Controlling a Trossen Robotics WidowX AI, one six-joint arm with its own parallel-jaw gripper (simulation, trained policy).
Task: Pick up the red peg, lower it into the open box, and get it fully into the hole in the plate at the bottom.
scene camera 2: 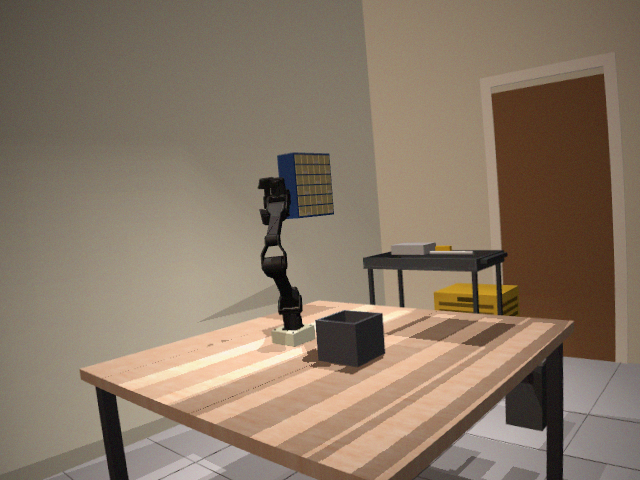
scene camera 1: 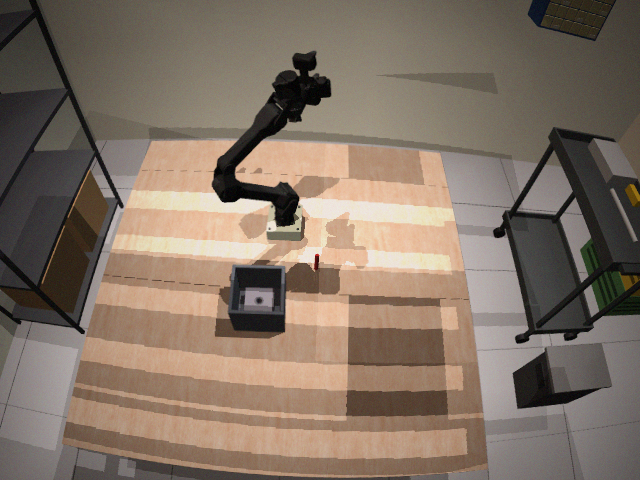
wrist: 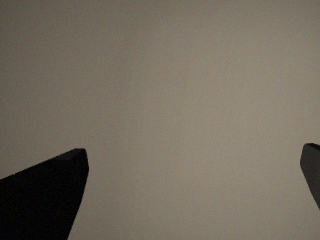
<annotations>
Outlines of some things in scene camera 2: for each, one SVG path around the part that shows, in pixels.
A dark box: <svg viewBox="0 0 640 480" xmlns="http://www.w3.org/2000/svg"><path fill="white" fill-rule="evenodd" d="M315 320L318 361L359 368L385 353L383 313L343 310Z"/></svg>
</annotations>
